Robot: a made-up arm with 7 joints.
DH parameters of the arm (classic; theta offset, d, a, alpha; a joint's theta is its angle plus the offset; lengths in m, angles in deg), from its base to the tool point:
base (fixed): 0 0 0 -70
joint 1: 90 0 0 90
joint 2: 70 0 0 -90
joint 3: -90 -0.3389 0.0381 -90
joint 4: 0 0 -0.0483 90
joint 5: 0 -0.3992 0 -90
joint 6: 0 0 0 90
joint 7: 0 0 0 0
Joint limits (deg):
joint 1: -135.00..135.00
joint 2: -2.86..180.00
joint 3: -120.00..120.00
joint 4: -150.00..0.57
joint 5: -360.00..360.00
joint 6: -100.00..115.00
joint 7: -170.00..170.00
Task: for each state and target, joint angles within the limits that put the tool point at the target. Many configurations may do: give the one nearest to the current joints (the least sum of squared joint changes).
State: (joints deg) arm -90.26 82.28 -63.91 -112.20 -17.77 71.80 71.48
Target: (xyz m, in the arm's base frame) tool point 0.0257 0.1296 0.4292
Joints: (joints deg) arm -120.98 129.42 -43.99 -119.47 -17.77 71.80 71.48
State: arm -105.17 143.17 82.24 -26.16 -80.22 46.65 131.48
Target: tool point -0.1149 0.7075 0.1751
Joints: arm -123.09 121.83 80.63 0.43 -80.22 46.65 131.48
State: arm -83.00 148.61 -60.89 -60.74 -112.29 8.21 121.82
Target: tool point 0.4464 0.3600 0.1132
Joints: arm -71.08 108.51 -72.85 -89.89 -112.29 8.21 121.82
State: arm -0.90 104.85 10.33 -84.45 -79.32 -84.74 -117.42
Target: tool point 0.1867 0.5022 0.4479
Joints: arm -22.22 106.87 35.99 -53.45 -79.32 -84.74 -117.42
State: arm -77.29 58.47 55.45 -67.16 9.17 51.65 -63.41
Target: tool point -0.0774 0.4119 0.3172
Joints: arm -82.73 66.30 70.48 -103.67 9.17 51.65 -63.41
